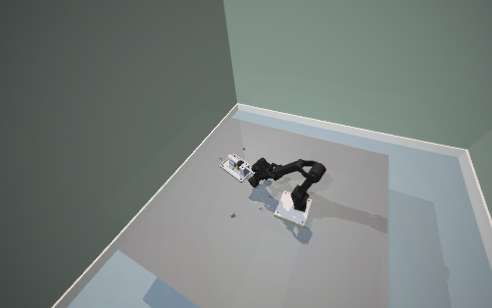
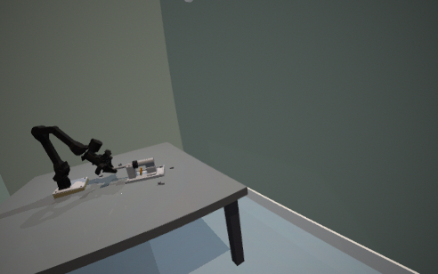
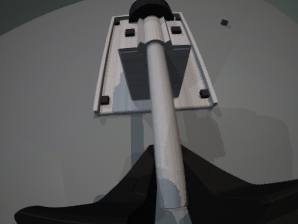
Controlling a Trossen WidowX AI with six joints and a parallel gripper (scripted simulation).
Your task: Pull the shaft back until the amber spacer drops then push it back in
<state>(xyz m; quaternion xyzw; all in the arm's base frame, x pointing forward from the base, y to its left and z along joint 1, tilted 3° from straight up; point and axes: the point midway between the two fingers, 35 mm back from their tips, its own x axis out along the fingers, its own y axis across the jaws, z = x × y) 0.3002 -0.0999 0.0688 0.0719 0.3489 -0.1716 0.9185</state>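
My gripper tip is 50 mm short of the grey steel shaft, 20 mm to the left of it and 20 mm below it. The rest, counted from my gripper tip: grey support block 170 mm ahead, 70 mm to the right, 10 mm below; amber spacer 140 mm ahead, 60 mm to the right, 30 mm below; black spacer 110 mm ahead, 40 mm to the right, 20 mm above.
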